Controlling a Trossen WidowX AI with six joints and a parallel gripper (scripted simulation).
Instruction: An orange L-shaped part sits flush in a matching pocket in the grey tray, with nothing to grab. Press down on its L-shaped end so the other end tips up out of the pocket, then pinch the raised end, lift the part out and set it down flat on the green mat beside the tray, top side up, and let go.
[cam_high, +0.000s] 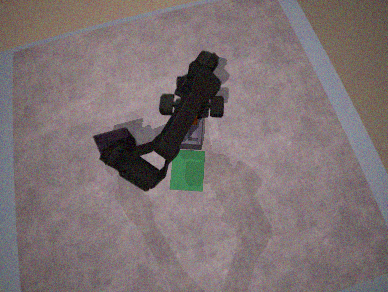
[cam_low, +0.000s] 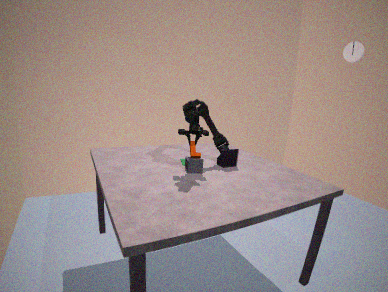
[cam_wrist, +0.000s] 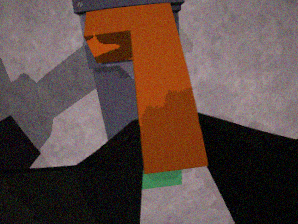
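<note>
My gripper tip is 60 mm past the green mat, 130 mm to the left of it and 170 mm above it. Also, from my gripper tip: orange L-shaped part (40 mm to the left, 30 mm below).
</note>
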